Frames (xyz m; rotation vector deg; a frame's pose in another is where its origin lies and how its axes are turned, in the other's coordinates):
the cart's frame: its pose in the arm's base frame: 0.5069 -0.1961 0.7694 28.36 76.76 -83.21
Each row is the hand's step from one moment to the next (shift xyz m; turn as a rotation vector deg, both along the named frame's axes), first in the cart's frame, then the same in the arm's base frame.
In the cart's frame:
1: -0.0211 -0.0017 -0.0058 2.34 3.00 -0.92
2: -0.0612 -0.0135 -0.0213 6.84 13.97 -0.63
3: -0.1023 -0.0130 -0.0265 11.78 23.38 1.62
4: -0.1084 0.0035 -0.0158 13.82 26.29 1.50
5: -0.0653 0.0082 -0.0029 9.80 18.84 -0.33
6: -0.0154 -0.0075 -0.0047 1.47 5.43 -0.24
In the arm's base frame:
1: 0.0042 0.0135 0.0168 1.44 0.41 -3.61
2: 0.0034 0.0415 0.0515 9.43 0.27 -12.38
3: 0.0170 0.0629 0.0842 16.57 -2.07 -20.23
4: 0.0372 0.0587 0.0848 18.31 -2.28 -23.32
5: 0.0299 0.0305 0.0501 12.69 -0.33 -17.03
6: -0.0025 0.0091 0.0150 4.10 0.58 -3.81

